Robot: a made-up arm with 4 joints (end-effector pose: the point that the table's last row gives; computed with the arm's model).
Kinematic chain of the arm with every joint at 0, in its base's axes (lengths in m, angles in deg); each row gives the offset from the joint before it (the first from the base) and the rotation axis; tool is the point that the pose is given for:
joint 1: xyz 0 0 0.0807 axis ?
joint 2: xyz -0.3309 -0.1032 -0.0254 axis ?
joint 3: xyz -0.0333 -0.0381 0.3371 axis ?
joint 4: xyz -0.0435 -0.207 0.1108 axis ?
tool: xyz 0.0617 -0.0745 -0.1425
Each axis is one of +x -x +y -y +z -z.
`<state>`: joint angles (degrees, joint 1 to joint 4).
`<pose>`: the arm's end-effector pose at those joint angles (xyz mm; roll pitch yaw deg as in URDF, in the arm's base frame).
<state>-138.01 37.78 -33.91 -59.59</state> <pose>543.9 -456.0 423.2 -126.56 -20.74 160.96</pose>
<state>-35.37 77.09 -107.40 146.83</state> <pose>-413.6 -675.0 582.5 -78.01 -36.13 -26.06</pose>
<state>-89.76 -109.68 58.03 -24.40</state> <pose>88.5 248.6 230.9 104.66 28.99 -132.09</pose>
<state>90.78 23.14 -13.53 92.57</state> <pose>-313.0 -613.3 -260.2 166.76 3.22 -157.45</pose>
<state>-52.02 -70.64 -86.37 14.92</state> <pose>-249.0 168.4 700.5 -85.78 -34.35 -5.34</pose>
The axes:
joint 1: -y
joint 2: +x
joint 3: +z
joint 4: -y

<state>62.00 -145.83 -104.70 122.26</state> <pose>134.6 228.1 -724.4 78.87 20.18 2.92</pose>
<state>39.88 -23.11 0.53 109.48</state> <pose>-614.0 -179.3 361.2 -159.86 -26.91 155.68</pose>
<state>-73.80 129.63 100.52 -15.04</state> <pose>-233.3 -325.2 100.0 94.52 -24.80 -26.55</pose>
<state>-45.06 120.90 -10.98 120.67</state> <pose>-685.1 -429.3 -78.7 27.55 -5.82 -127.63</pose>
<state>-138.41 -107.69 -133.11 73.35</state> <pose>325.3 318.6 686.4 -82.44 -11.46 85.00</pose>
